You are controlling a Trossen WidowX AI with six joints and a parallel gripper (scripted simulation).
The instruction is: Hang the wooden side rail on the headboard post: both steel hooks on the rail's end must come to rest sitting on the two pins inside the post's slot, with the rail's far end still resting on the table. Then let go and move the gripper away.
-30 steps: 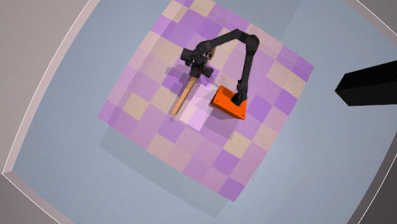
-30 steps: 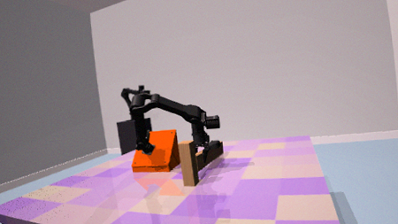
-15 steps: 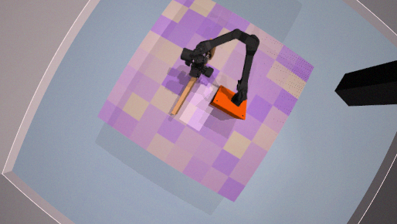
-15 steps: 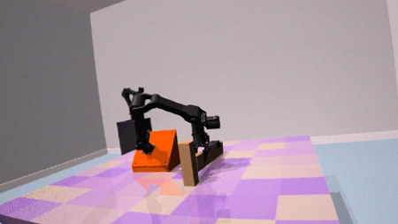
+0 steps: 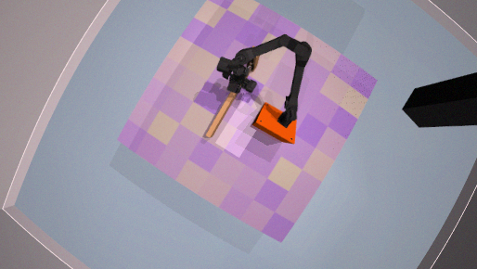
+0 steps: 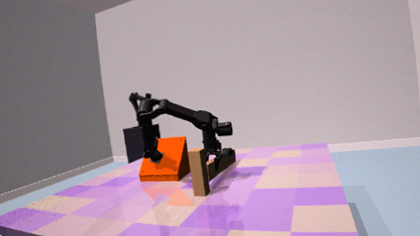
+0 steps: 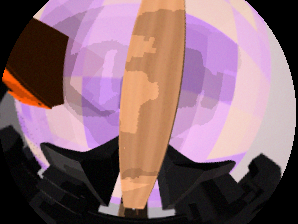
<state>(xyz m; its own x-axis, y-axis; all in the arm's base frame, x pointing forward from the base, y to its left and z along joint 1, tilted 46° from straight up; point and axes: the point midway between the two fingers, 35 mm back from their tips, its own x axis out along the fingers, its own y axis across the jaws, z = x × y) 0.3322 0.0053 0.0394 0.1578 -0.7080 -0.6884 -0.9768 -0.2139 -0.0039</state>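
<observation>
My gripper tip is 15 cm to the left of the wooden headboard post, 4 cm below it and 2 cm short of it.
</observation>
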